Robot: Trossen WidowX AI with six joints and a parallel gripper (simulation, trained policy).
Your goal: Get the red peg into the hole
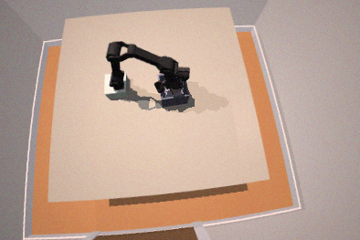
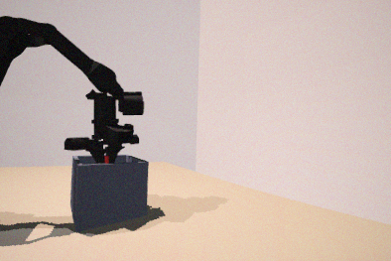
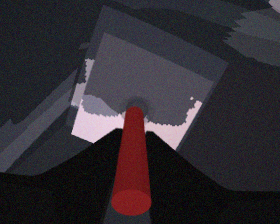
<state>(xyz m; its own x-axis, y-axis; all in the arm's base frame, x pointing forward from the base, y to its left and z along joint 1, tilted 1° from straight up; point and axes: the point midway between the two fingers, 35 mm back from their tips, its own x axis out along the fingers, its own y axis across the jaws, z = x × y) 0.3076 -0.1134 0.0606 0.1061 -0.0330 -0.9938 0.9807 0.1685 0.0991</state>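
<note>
My gripper tip is now 10 mm below the red peg. The rest, counted from my gripper tip: plate: 50 mm below.
</note>
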